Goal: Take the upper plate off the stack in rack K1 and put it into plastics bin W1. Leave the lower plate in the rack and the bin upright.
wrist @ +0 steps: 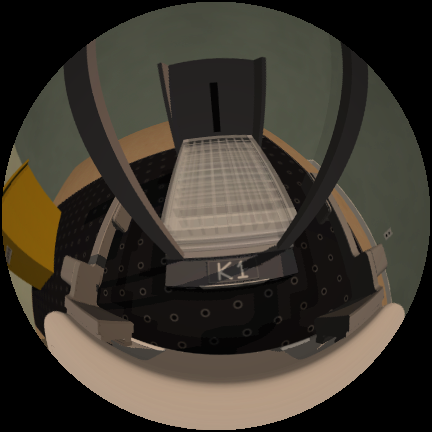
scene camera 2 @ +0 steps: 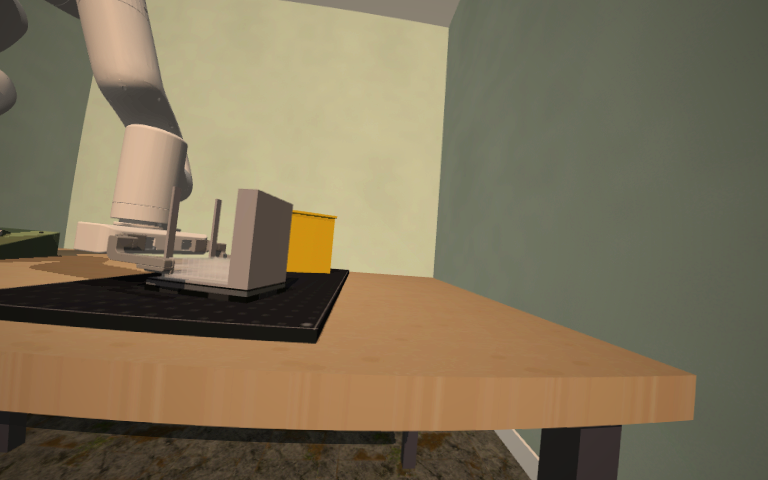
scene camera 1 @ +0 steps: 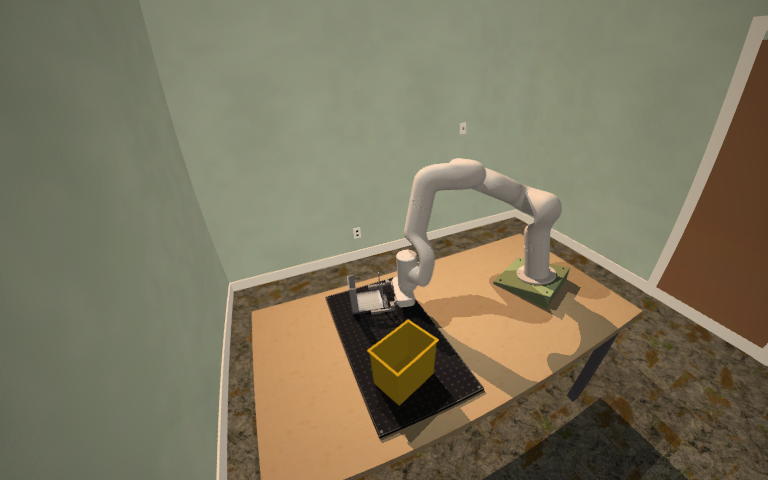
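Rack K1 (scene camera 1: 352, 293) (scene camera 2: 243, 237) (wrist: 190, 100) has a tall slotted end wall and two slim posts at its labelled end. Clear, ribbed plates (scene camera 1: 370, 301) (scene camera 2: 203, 270) (wrist: 227, 185) lie flat and stacked inside it; the seam between upper and lower is hard to tell. My gripper (scene camera 1: 372, 297) (scene camera 2: 193, 259) (wrist: 222, 215) is open and low at the rack, one finger outside each long side of the stack, with clearance visible in the wrist view. Nothing is between the fingers in its hold. Yellow bin W1 (scene camera 1: 403, 373) (scene camera 2: 311, 243) (wrist: 30, 225) stands upright, its open top facing up.
The two rack posts (scene camera 2: 216, 229) (wrist: 325, 175) rise close to the gripper body. Rack and bin stand on a black perforated board (scene camera 1: 453, 384) (scene camera 2: 271, 322) (wrist: 175, 330) on the wooden table (scene camera 1: 300, 362) (scene camera 2: 424, 339). The arm's green base (scene camera 1: 509, 283) is at the table's far end.
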